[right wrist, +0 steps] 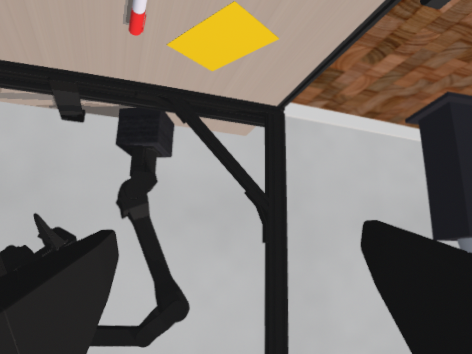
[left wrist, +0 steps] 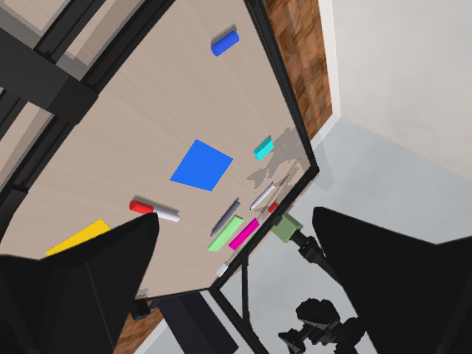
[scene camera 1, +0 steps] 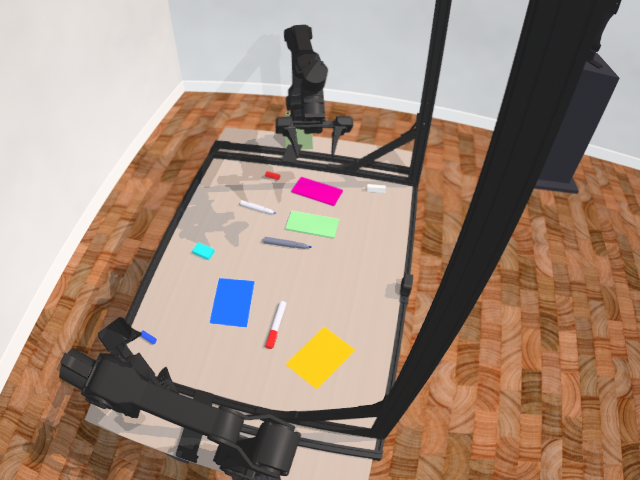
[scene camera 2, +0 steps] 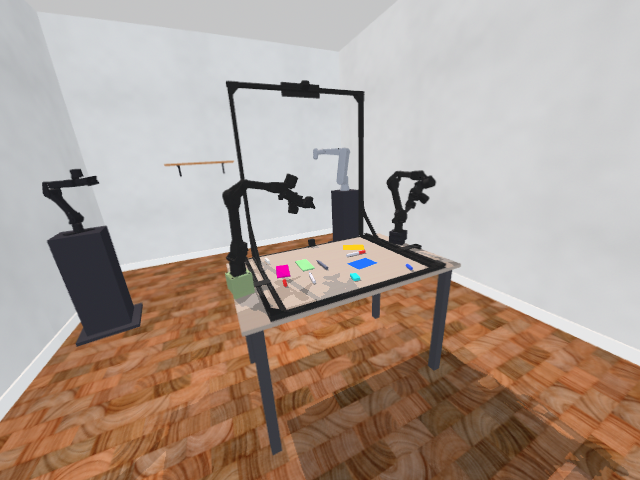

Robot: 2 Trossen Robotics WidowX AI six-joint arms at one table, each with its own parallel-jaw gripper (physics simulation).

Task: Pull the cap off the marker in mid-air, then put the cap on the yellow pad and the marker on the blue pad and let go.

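Places are measured from the left arm's base along level axes (x ahead, y left, z up), in metres.
Pixels of known places: left gripper, fingertip midpoint: (right wrist: 14,226) (left wrist: 236,218) (scene camera 1: 152,351) (scene camera 2: 406,209); right gripper, fingertip midpoint: (right wrist: 240,239) (left wrist: 288,326) (scene camera 1: 315,157) (scene camera 2: 310,208); left arm's base at its link origin: (right wrist: 144,151) (scene camera 2: 398,230); right arm's base at its link origin: (left wrist: 294,234) (scene camera 2: 238,273).
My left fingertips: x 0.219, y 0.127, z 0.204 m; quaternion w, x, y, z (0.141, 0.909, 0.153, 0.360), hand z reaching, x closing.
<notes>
Ahead of a thing's pixels: the offset from my left fingertips to its top centre.
The marker's white body {0.265 m right, 0.160 m ahead, 0.274 m down} (scene camera 1: 279,314) (scene camera 2: 352,254) (left wrist: 166,214) (right wrist: 140,4) lies on the table with its red cap {0.243 m right, 0.119 m ahead, 0.273 m down} (scene camera 1: 271,338) (scene camera 2: 361,252) (left wrist: 141,206) (right wrist: 137,23) on one end. It lies between the blue pad {0.161 m right, 0.260 m ahead, 0.291 m down} (scene camera 1: 232,302) (scene camera 2: 362,263) (left wrist: 202,166) and the yellow pad {0.353 m right, 0.042 m ahead, 0.291 m down} (scene camera 1: 320,357) (scene camera 2: 353,247) (left wrist: 82,237) (right wrist: 222,37). Both pads are bare. My left gripper (scene camera 1: 151,356) (scene camera 2: 417,201) (left wrist: 236,218) is open and empty, above the table's near left in scene camera 1. My right gripper (scene camera 1: 315,153) (scene camera 2: 312,204) (right wrist: 240,239) is open and empty, high above the table's far end in scene camera 1.
A dark pen {0.353 m right, 0.413 m ahead, 0.273 m down} (scene camera 1: 285,242) (left wrist: 225,218), a white pen {0.293 m right, 0.577 m ahead, 0.276 m down} (scene camera 1: 257,207), a green block {0.442 m right, 0.470 m ahead, 0.284 m down} (scene camera 1: 312,224), a magenta block {0.491 m right, 0.604 m ahead, 0.284 m down} (scene camera 1: 316,191), a cyan block {0.099 m right, 0.450 m ahead, 0.277 m down} (scene camera 1: 203,251) and a blue cylinder {0.097 m left, 0.190 m ahead, 0.271 m down} (scene camera 1: 148,337) (left wrist: 225,43) lie around. A black frame (scene camera 1: 379,408) borders the table.
</notes>
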